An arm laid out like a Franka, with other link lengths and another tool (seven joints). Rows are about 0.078 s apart.
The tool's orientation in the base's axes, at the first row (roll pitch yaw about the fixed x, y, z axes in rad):
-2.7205, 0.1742, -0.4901
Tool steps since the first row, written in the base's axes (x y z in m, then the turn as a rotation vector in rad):
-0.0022, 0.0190, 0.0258, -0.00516, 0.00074, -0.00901
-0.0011, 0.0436, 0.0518, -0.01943, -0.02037, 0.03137
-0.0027, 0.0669, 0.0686, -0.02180, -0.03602, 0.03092
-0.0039, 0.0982, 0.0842, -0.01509, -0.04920, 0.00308
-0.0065, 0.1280, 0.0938, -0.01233, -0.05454, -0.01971
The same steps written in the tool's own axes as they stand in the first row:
-0.0152, -0.0240, -0.0150, -0.00327, 0.00560, 0.00815
-0.0301, -0.0540, -0.0276, -0.01288, 0.01266, -0.03809
-0.0453, -0.0779, -0.0327, -0.00760, 0.02608, -0.04462
-0.0635, -0.1078, -0.0332, 0.00916, 0.04416, -0.02497
-0.0812, -0.1334, -0.0290, 0.01799, 0.05610, -0.00667

